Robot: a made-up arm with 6 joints. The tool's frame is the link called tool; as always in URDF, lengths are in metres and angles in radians. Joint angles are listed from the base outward.
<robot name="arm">
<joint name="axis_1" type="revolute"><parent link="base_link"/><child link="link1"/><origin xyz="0 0 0.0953" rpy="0 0 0"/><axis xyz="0 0 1"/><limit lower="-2.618" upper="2.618"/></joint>
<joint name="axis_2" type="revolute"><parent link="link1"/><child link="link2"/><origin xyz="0 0 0" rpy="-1.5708 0 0"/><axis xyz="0 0 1"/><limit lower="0" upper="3.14"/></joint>
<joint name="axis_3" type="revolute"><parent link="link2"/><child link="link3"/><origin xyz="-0.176 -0.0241 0" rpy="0 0 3.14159"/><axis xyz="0 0 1"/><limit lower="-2.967" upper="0"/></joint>
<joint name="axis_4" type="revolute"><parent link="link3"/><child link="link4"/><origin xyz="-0.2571 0.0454 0" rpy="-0.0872 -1.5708 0"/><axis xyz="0 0 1"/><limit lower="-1.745" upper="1.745"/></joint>
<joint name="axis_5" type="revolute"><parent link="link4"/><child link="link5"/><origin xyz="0 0 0" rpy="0 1.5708 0"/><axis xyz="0 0 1"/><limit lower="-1.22" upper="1.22"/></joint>
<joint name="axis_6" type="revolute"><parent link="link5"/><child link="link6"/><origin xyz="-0.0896 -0.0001 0" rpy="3.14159 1.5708 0"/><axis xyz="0 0 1"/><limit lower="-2.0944" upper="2.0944"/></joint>
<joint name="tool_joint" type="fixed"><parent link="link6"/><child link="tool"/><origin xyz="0 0 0" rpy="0 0 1.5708"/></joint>
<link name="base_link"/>
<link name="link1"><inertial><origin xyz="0.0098 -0.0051 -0.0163"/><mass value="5.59"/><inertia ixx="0.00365" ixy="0" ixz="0" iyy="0.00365" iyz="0" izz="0.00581"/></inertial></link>
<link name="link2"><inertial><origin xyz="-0.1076 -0.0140 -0.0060"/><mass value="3.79"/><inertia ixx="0.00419" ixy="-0.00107" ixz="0" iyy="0.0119" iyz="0" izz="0.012"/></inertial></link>
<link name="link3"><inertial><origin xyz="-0.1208 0.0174 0.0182"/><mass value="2.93"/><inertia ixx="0.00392" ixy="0.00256" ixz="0" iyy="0.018" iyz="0" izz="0.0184"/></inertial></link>
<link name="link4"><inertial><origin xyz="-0.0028 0.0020 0.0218"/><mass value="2.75"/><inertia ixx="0.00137" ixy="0" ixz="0" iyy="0.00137" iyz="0" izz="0.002"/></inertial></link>
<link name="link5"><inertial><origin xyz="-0.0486 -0.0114 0.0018"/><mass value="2.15"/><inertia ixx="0.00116" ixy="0" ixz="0" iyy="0.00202" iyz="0" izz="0.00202"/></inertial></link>
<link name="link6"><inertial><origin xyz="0.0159 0.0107 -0.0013"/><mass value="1.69"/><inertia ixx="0.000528" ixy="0" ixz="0" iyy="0.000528" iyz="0" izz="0.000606"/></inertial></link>
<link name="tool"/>
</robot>
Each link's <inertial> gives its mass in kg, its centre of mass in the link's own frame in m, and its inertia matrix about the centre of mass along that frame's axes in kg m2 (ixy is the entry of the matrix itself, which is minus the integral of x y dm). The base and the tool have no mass. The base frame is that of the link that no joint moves.
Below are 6 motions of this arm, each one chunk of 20 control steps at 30 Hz.
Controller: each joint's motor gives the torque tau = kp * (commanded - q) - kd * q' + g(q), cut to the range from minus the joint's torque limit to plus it. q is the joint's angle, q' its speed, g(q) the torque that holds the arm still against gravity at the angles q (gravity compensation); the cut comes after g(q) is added. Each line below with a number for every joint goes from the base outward.
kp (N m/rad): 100 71 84 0.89 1.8 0.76
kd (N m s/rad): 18 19 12 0.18 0.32 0.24
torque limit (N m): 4.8 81 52 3.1 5.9 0.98
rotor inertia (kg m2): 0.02 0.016 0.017 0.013 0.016 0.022
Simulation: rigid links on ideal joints. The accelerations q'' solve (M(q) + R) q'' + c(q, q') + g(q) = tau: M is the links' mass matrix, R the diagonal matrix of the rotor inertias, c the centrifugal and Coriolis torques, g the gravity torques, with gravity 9.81 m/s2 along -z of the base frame. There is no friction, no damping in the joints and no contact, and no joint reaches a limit. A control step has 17 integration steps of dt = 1/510 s. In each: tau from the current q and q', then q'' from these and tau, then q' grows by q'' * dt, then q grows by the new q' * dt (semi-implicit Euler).
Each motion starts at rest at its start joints. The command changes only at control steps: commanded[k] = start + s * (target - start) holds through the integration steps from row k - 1 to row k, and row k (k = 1, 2, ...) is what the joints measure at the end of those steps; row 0 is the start. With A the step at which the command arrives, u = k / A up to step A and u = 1 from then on. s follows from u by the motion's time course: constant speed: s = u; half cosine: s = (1 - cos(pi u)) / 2; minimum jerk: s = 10 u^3 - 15 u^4 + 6 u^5; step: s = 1 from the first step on.
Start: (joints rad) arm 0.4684 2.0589 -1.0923 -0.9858 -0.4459 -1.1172
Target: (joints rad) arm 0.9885 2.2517 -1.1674 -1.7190 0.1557 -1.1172
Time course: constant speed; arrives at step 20
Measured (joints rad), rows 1 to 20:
1: 0.4701 2.0595 -1.0932 -0.9848 -0.4423 -1.1169
2: 0.4750 2.0610 -1.0951 -0.9826 -0.4324 -1.1160
3: 0.4833 2.0632 -1.0978 -0.9807 -0.4168 -1.1145
4: 0.4949 2.0662 -1.1011 -0.9805 -0.3967 -1.1125
5: 0.5093 2.0699 -1.1046 -0.9837 -0.3736 -1.1102
6: 0.5260 2.0743 -1.1083 -0.9914 -0.3486 -1.1077
7: 0.5448 2.0794 -1.1120 -1.0043 -0.3227 -1.1052
8: 0.5651 2.0851 -1.1157 -1.0227 -0.2964 -1.1030
9: 0.5868 2.0914 -1.1193 -1.0465 -0.2702 -1.1010
10: 0.6096 2.0982 -1.1228 -1.0753 -0.2442 -1.0995
11: 0.6332 2.1055 -1.1262 -1.1086 -0.2185 -1.0984
12: 0.6575 2.1131 -1.1296 -1.1456 -0.1931 -1.0978
13: 0.6823 2.1211 -1.1330 -1.1855 -0.1680 -1.0977
14: 0.7075 2.1294 -1.1363 -1.2277 -0.1430 -1.0981
15: 0.7330 2.1379 -1.1397 -1.2713 -0.1180 -1.0989
16: 0.7587 2.1466 -1.1430 -1.3157 -0.0929 -1.1000
17: 0.7846 2.1555 -1.1464 -1.3605 -0.0675 -1.1014
18: 0.8105 2.1645 -1.1497 -1.4052 -0.0417 -1.1030
19: 0.8365 2.1737 -1.1531 -1.4494 -0.0154 -1.1046
20: 0.8624 2.1829 -1.1566 -1.4930 0.0114 -1.1064

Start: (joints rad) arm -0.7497 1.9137 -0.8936 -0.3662 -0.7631 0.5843
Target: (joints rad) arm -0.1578 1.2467 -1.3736 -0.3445 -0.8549 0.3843
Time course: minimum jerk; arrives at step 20
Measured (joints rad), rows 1 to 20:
1: -0.7496 1.9137 -0.8936 -0.3661 -0.7630 0.5843
2: -0.7492 1.9134 -0.8939 -0.3656 -0.7619 0.5842
3: -0.7478 1.9126 -0.8947 -0.3637 -0.7583 0.5840
4: -0.7443 1.9106 -0.8969 -0.3597 -0.7501 0.5835
5: -0.7378 1.9066 -0.9013 -0.3529 -0.7355 0.5826
6: -0.7274 1.9000 -0.9088 -0.3430 -0.7133 0.5813
7: -0.7124 1.8901 -0.9201 -0.3301 -0.6834 0.5792
8: -0.6925 1.8762 -0.9358 -0.3149 -0.6471 0.5765
9: -0.6677 1.8581 -0.9564 -0.2982 -0.6063 0.5728
10: -0.6383 1.8358 -0.9818 -0.2810 -0.5643 0.5682
11: -0.6046 1.8092 -1.0118 -0.2644 -0.5246 0.5625
12: -0.5670 1.7788 -1.0457 -0.2495 -0.4911 0.5555
13: -0.5264 1.7450 -1.0827 -0.2375 -0.4675 0.5474
14: -0.4836 1.7085 -1.1216 -0.2298 -0.4571 0.5383
15: -0.4401 1.6702 -1.1611 -0.2277 -0.4622 0.5287
16: -0.3971 1.6308 -1.2000 -0.2320 -0.4837 0.5189
17: -0.3560 1.5912 -1.2370 -0.2431 -0.5211 0.5091
18: -0.3181 1.5520 -1.2710 -0.2611 -0.5730 0.4995
19: -0.2847 1.5141 -1.3014 -0.2855 -0.6368 0.4902
20: -0.2563 1.4780 -1.3275 -0.3148 -0.7088 0.4810

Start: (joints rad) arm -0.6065 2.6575 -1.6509 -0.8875 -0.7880 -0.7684
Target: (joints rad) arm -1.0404 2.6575 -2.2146 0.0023 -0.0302 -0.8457
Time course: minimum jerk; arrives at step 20
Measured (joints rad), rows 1 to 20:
1: -0.6065 2.6575 -1.6510 -0.8876 -0.7880 -0.7684
2: -0.6067 2.6578 -1.6516 -0.8881 -0.7879 -0.7685
3: -0.6074 2.6585 -1.6534 -0.8900 -0.7872 -0.7686
4: -0.6091 2.6600 -1.6576 -0.8941 -0.7853 -0.7690
5: -0.6126 2.6622 -1.6650 -0.9012 -0.7812 -0.7699
6: -0.6183 2.6653 -1.6767 -0.9114 -0.7736 -0.7712
7: -0.6270 2.6691 -1.6933 -0.9240 -0.7613 -0.7734
8: -0.6387 2.6734 -1.7153 -0.9370 -0.7430 -0.7763
9: -0.6534 2.6780 -1.7427 -0.9476 -0.7177 -0.7801
10: -0.6710 2.6825 -1.7753 -0.9528 -0.6847 -0.7847
11: -0.6910 2.6865 -1.8124 -0.9493 -0.6441 -0.7901
12: -0.7133 2.6898 -1.8532 -0.9341 -0.5966 -0.7961
13: -0.7378 2.6920 -1.8964 -0.9054 -0.5440 -0.8026
14: -0.7645 2.6928 -1.9407 -0.8621 -0.4886 -0.8094
15: -0.7936 2.6919 -1.9848 -0.8049 -0.4334 -0.8164
16: -0.8249 2.6892 -2.0271 -0.7354 -0.3808 -0.8233
17: -0.8574 2.6846 -2.0664 -0.6545 -0.3311 -0.8299
18: -0.8896 2.6783 -2.1016 -0.5650 -0.2852 -0.8356
19: -0.9205 2.6708 -2.1319 -0.4709 -0.2445 -0.8402
20: -0.9491 2.6626 -2.1570 -0.3771 -0.2108 -0.8436

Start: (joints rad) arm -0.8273 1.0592 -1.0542 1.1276 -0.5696 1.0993
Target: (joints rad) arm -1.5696 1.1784 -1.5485 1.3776 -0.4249 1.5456
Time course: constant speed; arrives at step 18
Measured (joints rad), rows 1 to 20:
1: -0.8315 1.0607 -1.0571 1.1282 -0.5622 1.0997
2: -0.8419 1.0637 -1.0642 1.1306 -0.5454 1.1008
3: -0.8577 1.0678 -1.0752 1.1352 -0.5227 1.1030
4: -0.8781 1.0724 -1.0896 1.1421 -0.4971 1.1066
5: -0.9022 1.0774 -1.1070 1.1507 -0.4716 1.1116
6: -0.9295 1.0826 -1.1268 1.1608 -0.4480 1.1184
7: -0.9594 1.0879 -1.1487 1.1718 -0.4276 1.1270
8: -0.9915 1.0932 -1.1721 1.1834 -0.4113 1.1374
9: -1.0254 1.0985 -1.1968 1.1953 -0.3992 1.1495
10: -1.0608 1.1038 -1.2225 1.2075 -0.3913 1.1634
11: -1.0974 1.1091 -1.2489 1.2198 -0.3871 1.1790
12: -1.1350 1.1144 -1.2758 1.2322 -0.3862 1.1959
13: -1.1735 1.1197 -1.3031 1.2447 -0.3879 1.2143
14: -1.2127 1.1251 -1.3306 1.2574 -0.3915 1.2338
15: -1.2523 1.1305 -1.3583 1.2703 -0.3964 1.2543
16: -1.2924 1.1360 -1.3860 1.2835 -0.4019 1.2757
17: -1.3328 1.1416 -1.4138 1.2968 -0.4074 1.2979
18: -1.3735 1.1473 -1.4415 1.3105 -0.4126 1.3207
19: -1.4098 1.1512 -1.4659 1.3231 -0.4246 1.3440
20: -1.4400 1.1535 -1.4862 1.3339 -0.4440 1.3674

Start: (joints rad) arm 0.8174 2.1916 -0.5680 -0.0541 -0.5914 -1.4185
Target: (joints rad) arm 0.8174 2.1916 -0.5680 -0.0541 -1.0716 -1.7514
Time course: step
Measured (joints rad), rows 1 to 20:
1: 0.8173 2.1925 -0.5669 -0.0534 -0.6071 -1.4236
2: 0.8172 2.1938 -0.5650 -0.0516 -0.6425 -1.4364
3: 0.8172 2.1950 -0.5633 -0.0495 -0.6881 -1.4544
4: 0.8172 2.1957 -0.5624 -0.0475 -0.7379 -1.4758
5: 0.8172 2.1961 -0.5623 -0.0460 -0.7886 -1.4991
6: 0.8172 2.1960 -0.5629 -0.0450 -0.8380 -1.5232
7: 0.8172 2.1955 -0.5639 -0.0445 -0.8847 -1.5473
8: 0.8172 2.1949 -0.5652 -0.0446 -0.9276 -1.5707
9: 0.8173 2.1940 -0.5666 -0.0452 -0.9663 -1.5930
10: 0.8173 2.1932 -0.5679 -0.0461 -1.0002 -1.6139
11: 0.8173 2.1923 -0.5690 -0.0474 -1.0294 -1.6332
12: 0.8173 2.1915 -0.5700 -0.0488 -1.0537 -1.6507
13: 0.8174 2.1908 -0.5706 -0.0503 -1.0733 -1.6665
14: 0.8174 2.1902 -0.5711 -0.0519 -1.0885 -1.6805
15: 0.8174 2.1897 -0.5714 -0.0534 -1.0997 -1.6929
16: 0.8175 2.1893 -0.5715 -0.0549 -1.1073 -1.7036
17: 0.8175 2.1891 -0.5714 -0.0562 -1.1118 -1.7129
18: 0.8175 2.1890 -0.5712 -0.0574 -1.1137 -1.7207
19: 0.8175 2.1890 -0.5710 -0.0584 -1.1134 -1.7274
20: 0.8175 2.1891 -0.5706 -0.0593 -1.1115 -1.7329

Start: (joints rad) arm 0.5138 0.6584 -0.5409 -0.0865 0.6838 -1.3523
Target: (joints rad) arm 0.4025 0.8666 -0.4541 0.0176 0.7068 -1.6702
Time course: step
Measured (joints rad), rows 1 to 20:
1: 0.5033 0.6709 -0.5404 -0.0764 0.6750 -1.3603
2: 0.4862 0.6896 -0.5326 -0.0623 0.6541 -1.3780
3: 0.4713 0.7091 -0.5206 -0.0525 0.6331 -1.4004
4: 0.4588 0.7281 -0.5075 -0.0455 0.6187 -1.4249
5: 0.4486 0.7458 -0.4951 -0.0399 0.6130 -1.4498
6: 0.4401 0.7618 -0.4840 -0.0349 0.6158 -1.4742
7: 0.4332 0.7760 -0.4748 -0.0301 0.6256 -1.4971
8: 0.4275 0.7885 -0.4672 -0.0253 0.6401 -1.5183
9: 0.4229 0.7993 -0.4613 -0.0205 0.6574 -1.5375
10: 0.4191 0.8087 -0.4569 -0.0157 0.6755 -1.5546
11: 0.4160 0.8168 -0.4536 -0.0109 0.6930 -1.5698
12: 0.4135 0.8238 -0.4512 -0.0063 0.7088 -1.5832
13: 0.4115 0.8298 -0.4497 -0.0018 0.7223 -1.5949
14: 0.4098 0.8349 -0.4488 0.0023 0.7330 -1.6051
15: 0.4085 0.8393 -0.4484 0.0060 0.7409 -1.6139
16: 0.4074 0.8431 -0.4483 0.0094 0.7460 -1.6216
17: 0.4065 0.8463 -0.4485 0.0124 0.7487 -1.6283
18: 0.4058 0.8490 -0.4488 0.0149 0.7493 -1.6342
19: 0.4052 0.8514 -0.4493 0.0170 0.7481 -1.6392
20: 0.4047 0.8534 -0.4498 0.0187 0.7455 -1.6437

